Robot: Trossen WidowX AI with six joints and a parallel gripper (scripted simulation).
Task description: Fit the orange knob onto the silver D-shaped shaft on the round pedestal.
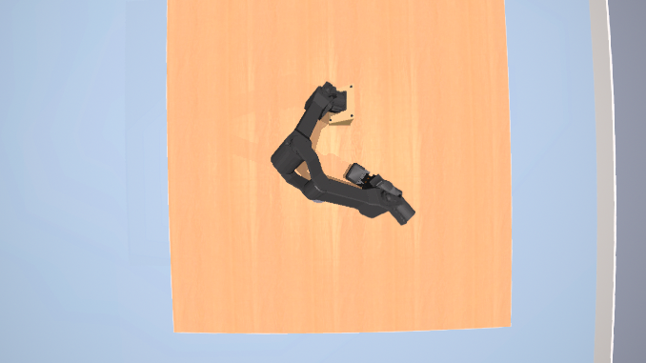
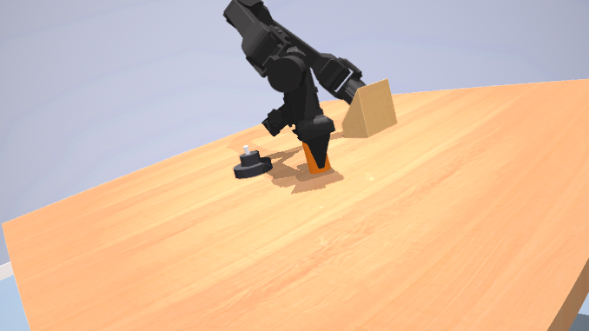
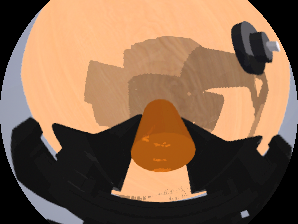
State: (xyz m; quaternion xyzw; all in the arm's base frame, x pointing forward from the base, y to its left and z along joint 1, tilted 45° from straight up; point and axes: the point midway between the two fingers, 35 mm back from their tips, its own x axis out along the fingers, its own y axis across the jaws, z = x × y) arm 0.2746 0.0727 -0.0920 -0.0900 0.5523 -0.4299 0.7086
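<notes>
Now: gripper tip 3 cm below the orange knob. Also, from my gripper tip: round pedestal 4 cm ahead, 18 cm to the right, 2 cm above.
</notes>
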